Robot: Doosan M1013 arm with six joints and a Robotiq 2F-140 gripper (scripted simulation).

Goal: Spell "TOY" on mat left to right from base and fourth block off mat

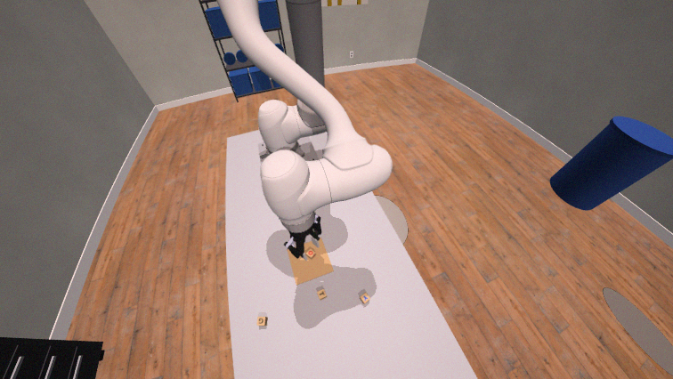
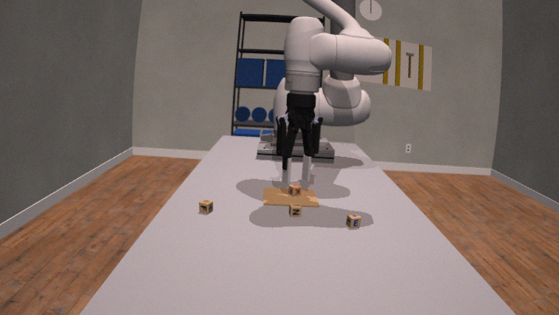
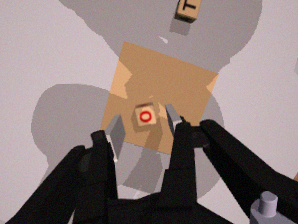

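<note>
The tan mat lies 70 mm below my hand, 10 mm to the right of it and 10 mm ahead of it. Also, from my hand: T block 150 mm ahead, 60 mm below, 10 mm to the right.
</note>
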